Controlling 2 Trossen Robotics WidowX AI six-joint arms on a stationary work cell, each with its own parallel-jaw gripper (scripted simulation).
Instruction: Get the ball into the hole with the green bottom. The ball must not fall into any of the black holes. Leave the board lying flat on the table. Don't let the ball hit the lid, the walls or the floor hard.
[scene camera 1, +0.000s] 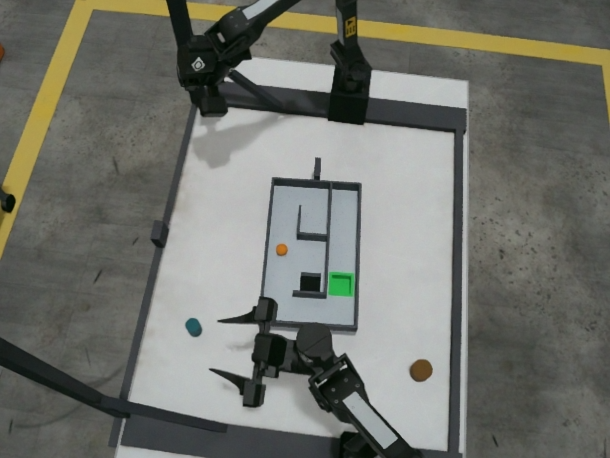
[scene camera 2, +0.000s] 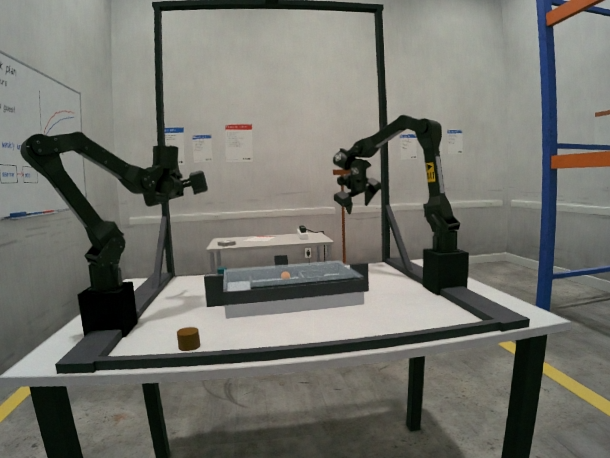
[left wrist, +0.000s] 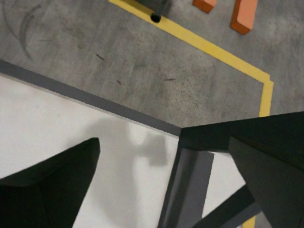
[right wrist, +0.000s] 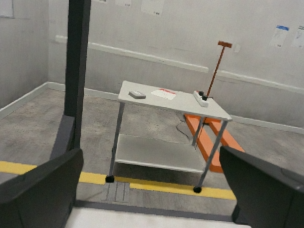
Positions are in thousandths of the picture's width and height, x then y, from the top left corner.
my left gripper: scene camera 1 319, 198; scene camera 2 586, 457; left wrist 541, 629; not seen in the right wrist view (out of frame)
my right gripper: scene camera 1 350, 754; scene camera 2 298, 418; right wrist 502, 678; not seen in the left wrist view (out of frame)
grey board: scene camera 1 511, 584; scene camera 2 419, 636; not seen in the left wrist view (out of frame); not seen in the right wrist view (out of frame)
